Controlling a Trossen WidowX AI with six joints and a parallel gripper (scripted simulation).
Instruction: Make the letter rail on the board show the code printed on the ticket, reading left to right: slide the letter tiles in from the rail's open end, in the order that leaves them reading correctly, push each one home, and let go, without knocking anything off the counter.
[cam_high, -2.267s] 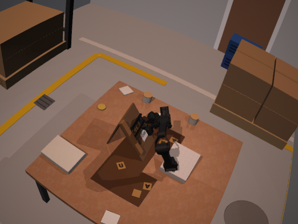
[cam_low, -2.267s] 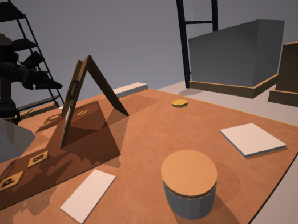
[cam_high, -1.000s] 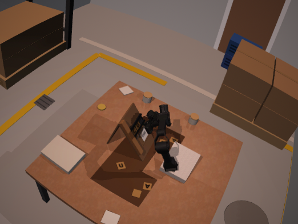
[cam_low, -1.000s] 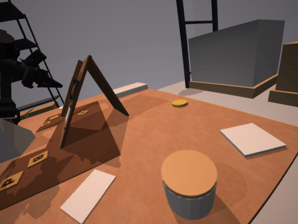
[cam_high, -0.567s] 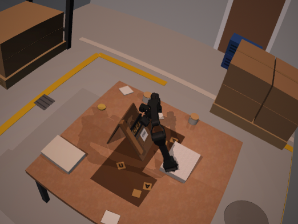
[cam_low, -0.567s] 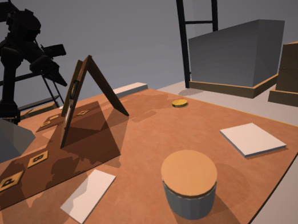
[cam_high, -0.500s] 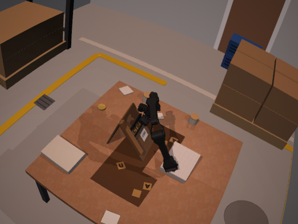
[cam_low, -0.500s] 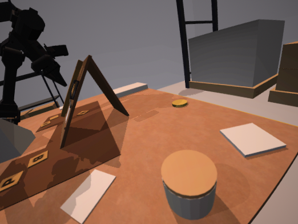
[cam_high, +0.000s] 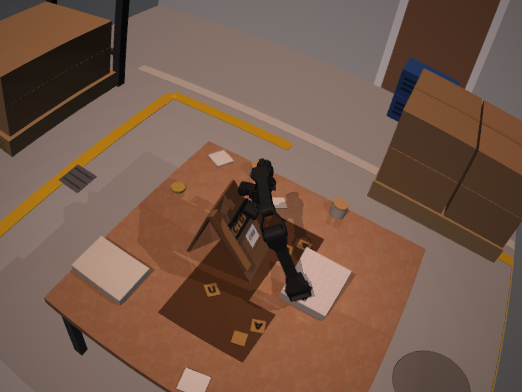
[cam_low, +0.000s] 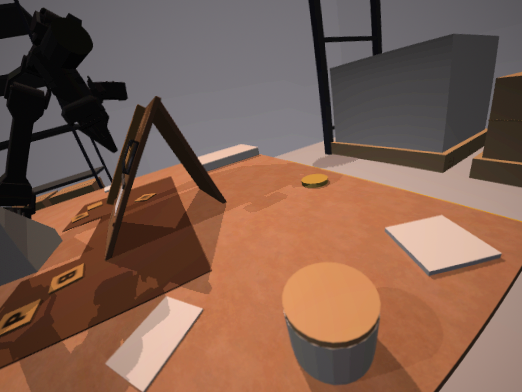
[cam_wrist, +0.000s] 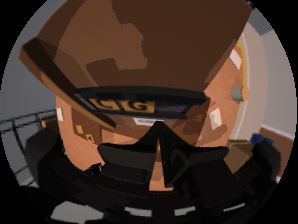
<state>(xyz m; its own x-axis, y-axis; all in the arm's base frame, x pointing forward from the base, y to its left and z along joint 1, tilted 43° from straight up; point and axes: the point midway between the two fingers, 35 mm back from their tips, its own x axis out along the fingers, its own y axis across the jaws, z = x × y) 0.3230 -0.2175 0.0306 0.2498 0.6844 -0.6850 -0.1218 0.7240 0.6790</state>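
Right now the white ticket is 3 cm behind my gripper tip, 2 cm to the left of it and 10 cm below it. Also, from my gripper tip: dark mat: 13 cm behind, 13 cm to the left, 20 cm below; then yellow disc: 43 cm ahead, 11 cm to the right, 19 cm below; then white card: 32 cm to the right, 20 cm below.
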